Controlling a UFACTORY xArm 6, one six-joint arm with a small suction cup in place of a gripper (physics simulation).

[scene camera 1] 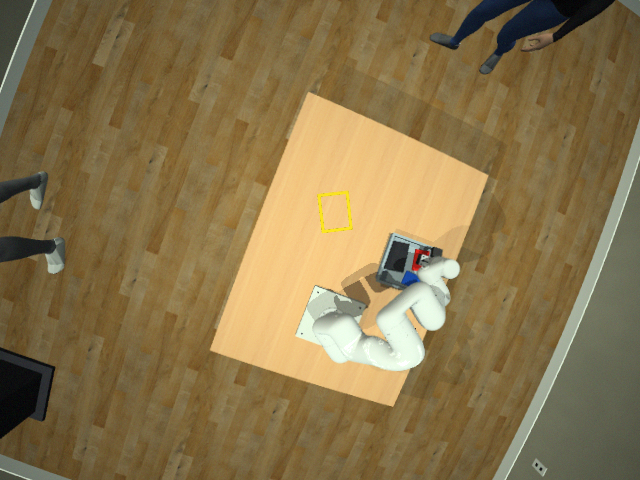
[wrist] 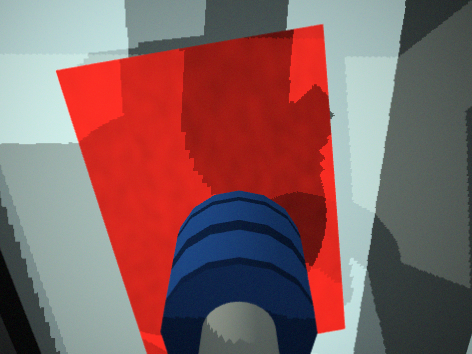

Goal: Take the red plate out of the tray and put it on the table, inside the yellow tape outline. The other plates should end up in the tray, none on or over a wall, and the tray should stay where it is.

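Frame: origin at the arm's base, x ahead, y left, z up, level; centimetres.
Where they show: hand, tool point: (wrist: 238, 248).
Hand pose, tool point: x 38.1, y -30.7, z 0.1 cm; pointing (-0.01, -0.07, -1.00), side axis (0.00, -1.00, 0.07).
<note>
After its pixels a point has its place.
The grey tray (scene camera 1: 386, 257) @(x 34.3, y -12.8, z 1.7 cm) (wrist: 425, 165) @(x 39.9, y -35.5, z -0.8 cm) stands on the table (scene camera 1: 289, 222) @(x 35.1, y 31.4, z -3.2 cm). The red plate (scene camera 1: 416, 261) (wrist: 135, 165) @(x 39.6, y -28.0, z -1.9 cm) lies in the tray, looks flat on its floor, and is clear of the wall at its right in the wrist view. A black plate (scene camera 1: 397, 257) @(x 35.8, y -19.1, z -1.9 cm) (wrist: 15, 320) @(x 34.2, y -23.5, z -2.4 cm) lies in the tray on one side of it, and a blue plate (scene camera 1: 408, 279) @(x 28.0, y -27.6, z -1.9 cm) lies near its lower end in the scene view. My blue suction cup (scene camera 1: 424, 258) @(x 38.1, y -30.7, z 0.1 cm) (wrist: 240, 200) is over the red plate, very close; whether they touch is hidden. It holds nothing visibly. The yellow tape outline (scene camera 1: 320, 214) @(x 42.6, y 19.9, z -3.1 cm) lies to the upper left.
The arm (scene camera 1: 400, 338) @(x 16.7, y -5.2, z 52.9 cm) reaches from its base plate (scene camera 1: 307, 322) @(x -3.8, y 10.2, z -0.7 cm) around the lower right and hides part of the tray's right side. The table's right edge is close to the tray. People stand on the floor beyond the table.
</note>
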